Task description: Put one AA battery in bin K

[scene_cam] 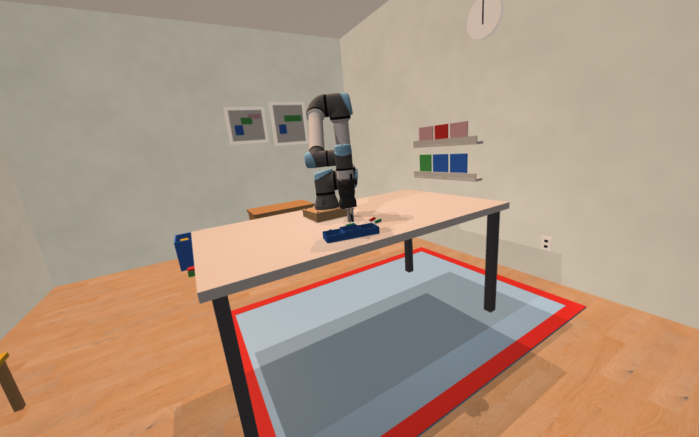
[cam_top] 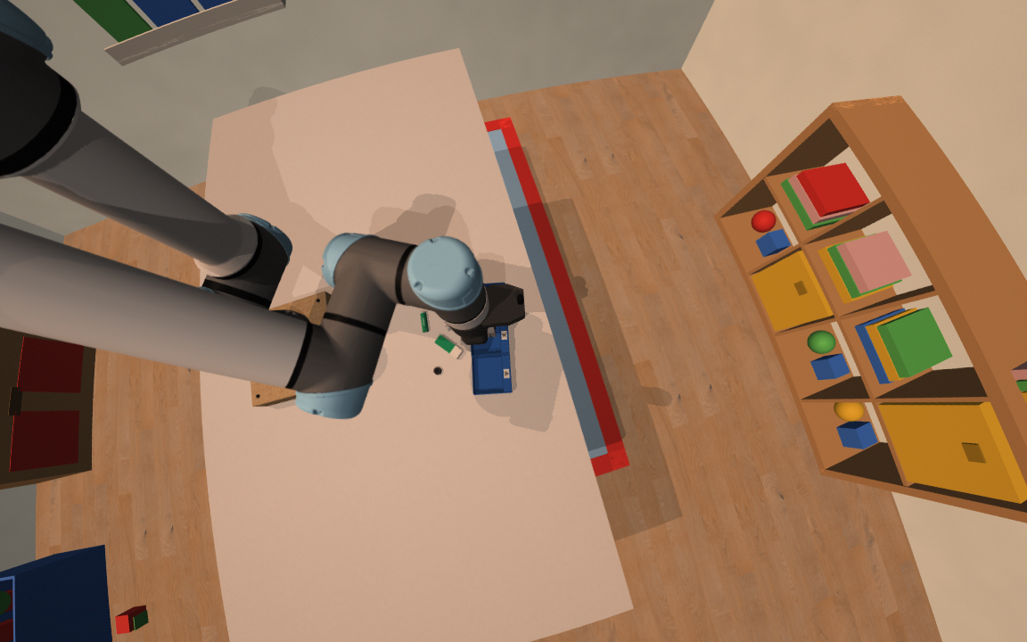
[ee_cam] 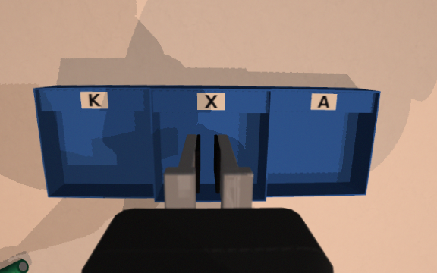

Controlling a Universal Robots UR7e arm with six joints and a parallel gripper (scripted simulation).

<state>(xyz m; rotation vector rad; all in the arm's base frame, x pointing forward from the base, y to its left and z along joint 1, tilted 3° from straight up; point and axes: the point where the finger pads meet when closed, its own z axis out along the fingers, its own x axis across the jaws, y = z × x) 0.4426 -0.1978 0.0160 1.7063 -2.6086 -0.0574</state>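
The blue bin row lies 10 mm behind my hand and 70 mm below it. Round my hand: green-and-white block 100 mm behind, 20 mm to the left, 80 mm below; then grey bolt 80 mm behind, 70 mm to the left, 80 mm below; then black nut 150 mm behind, 10 mm to the right, 80 mm below.
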